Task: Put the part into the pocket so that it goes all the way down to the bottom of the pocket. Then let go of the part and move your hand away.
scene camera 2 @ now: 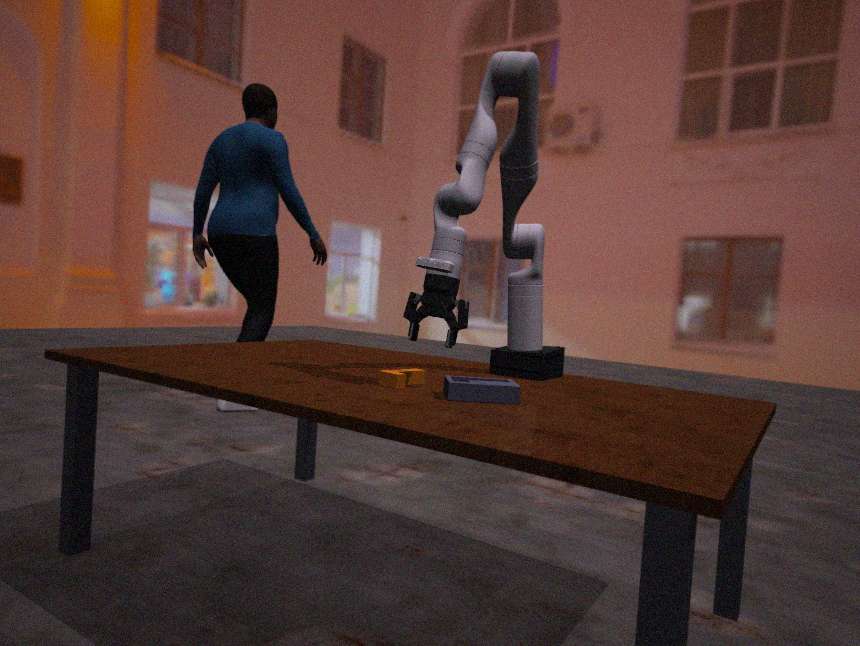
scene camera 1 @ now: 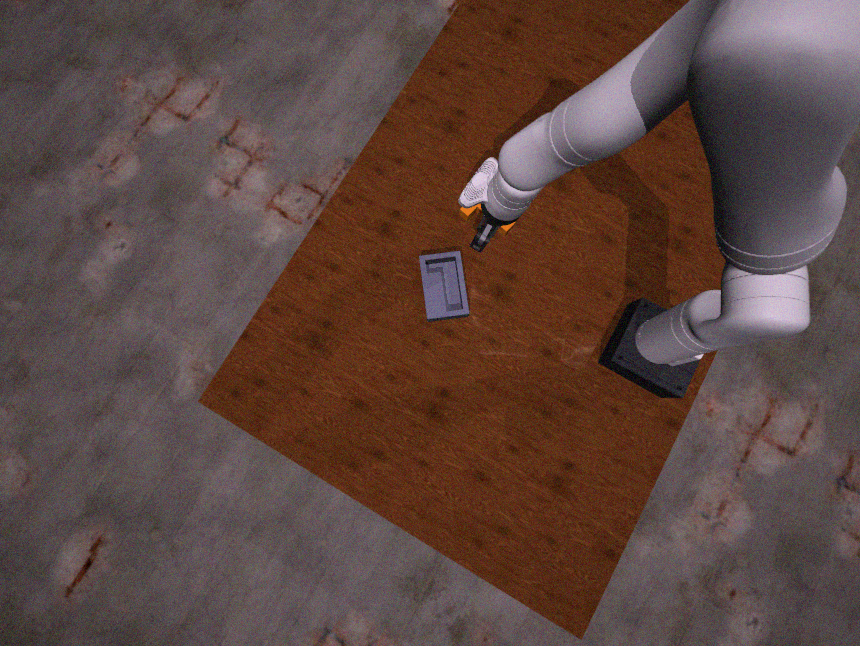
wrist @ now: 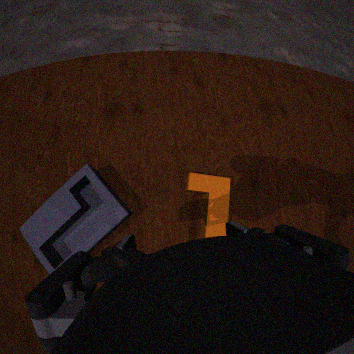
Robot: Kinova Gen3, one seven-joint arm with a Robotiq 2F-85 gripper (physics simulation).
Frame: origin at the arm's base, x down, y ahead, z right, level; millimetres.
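Seen in the pictures: gripper, fingertip midpoint: (scene camera 2: pixel 430 344) (scene camera 1: pixel 487 224) (wrist: pixel 181 239); arm's base at its link origin: (scene camera 2: pixel 524 348) (scene camera 1: pixel 658 341).
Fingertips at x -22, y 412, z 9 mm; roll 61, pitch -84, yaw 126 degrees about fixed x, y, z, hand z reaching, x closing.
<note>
Pixels of each thing's middle, then the offset from my fingertips to it. Level surfaces: height alone.
- orange L-shaped part at the middle of its body: (wrist: pixel 203 214) (scene camera 2: pixel 406 378) (scene camera 1: pixel 486 218) dx +78, dy +19, dz +43 mm
- blue-grey block at the middle of its body: (wrist: pixel 73 221) (scene camera 2: pixel 480 389) (scene camera 1: pixel 443 286) dx +75, dy +12, dz -141 mm
- brown table at its surface level: dx +93 mm
The orange L-shaped part (scene camera 1: pixel 469 212) (scene camera 2: pixel 403 378) (wrist: pixel 218 192) lies flat on the table, apart from the block. The arm hides most of it in scene camera 1, and the gripper covers its near end in the wrist view. The blue-grey block (scene camera 1: pixel 434 297) (scene camera 2: pixel 486 392) (wrist: pixel 55 215) lies beside it; its L-shaped pocket (scene camera 1: pixel 453 295) (wrist: pixel 91 195) faces up and is empty. My gripper (scene camera 1: pixel 478 246) (scene camera 2: pixel 431 342) (wrist: pixel 181 239) is open and empty, well above the table. In the wrist view the part shows close to the right finger and the block beyond the left finger.
The brown table (scene camera 1: pixel 389 389) (scene camera 2: pixel 597 431) (wrist: pixel 165 110) carries the arm's black base (scene camera 1: pixel 650 378) (scene camera 2: pixel 526 362), which stands to the right of the block in scene camera 1. A person in a blue top (scene camera 2: pixel 248 180) stands behind the table in scene camera 2.
</note>
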